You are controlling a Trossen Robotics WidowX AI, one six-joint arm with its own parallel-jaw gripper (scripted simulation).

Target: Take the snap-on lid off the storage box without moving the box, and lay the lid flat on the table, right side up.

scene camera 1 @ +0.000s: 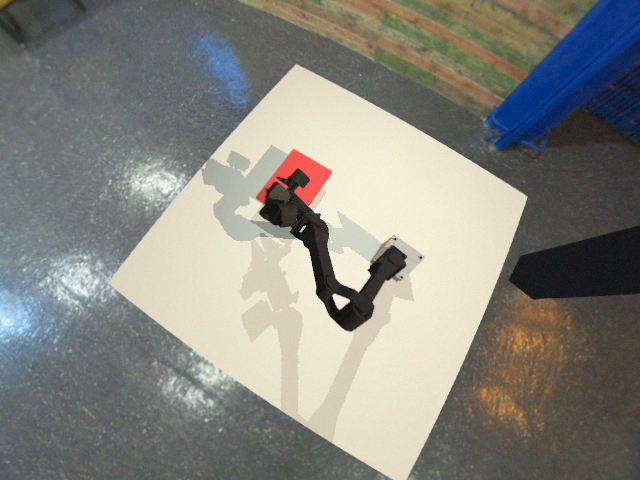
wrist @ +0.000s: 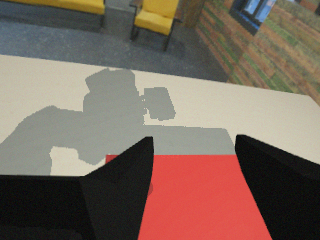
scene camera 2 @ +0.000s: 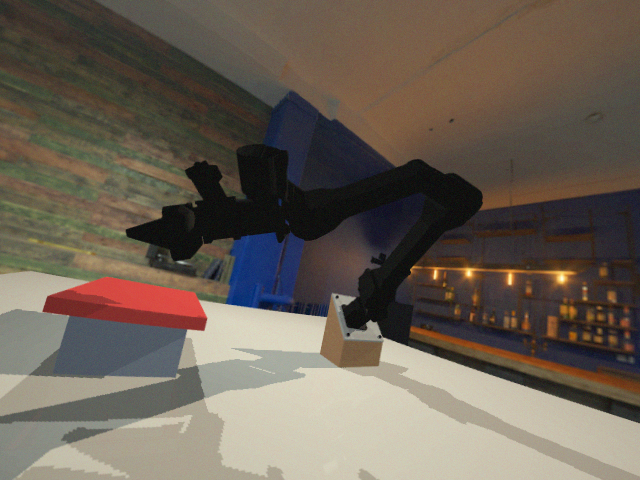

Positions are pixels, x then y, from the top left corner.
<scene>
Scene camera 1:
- my gripper: 271, 183
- red lid: 318, 174
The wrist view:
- my gripper: 194, 142
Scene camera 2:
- my gripper: 135, 230
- red lid: 111, 299
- storage box: 96, 347
</scene>
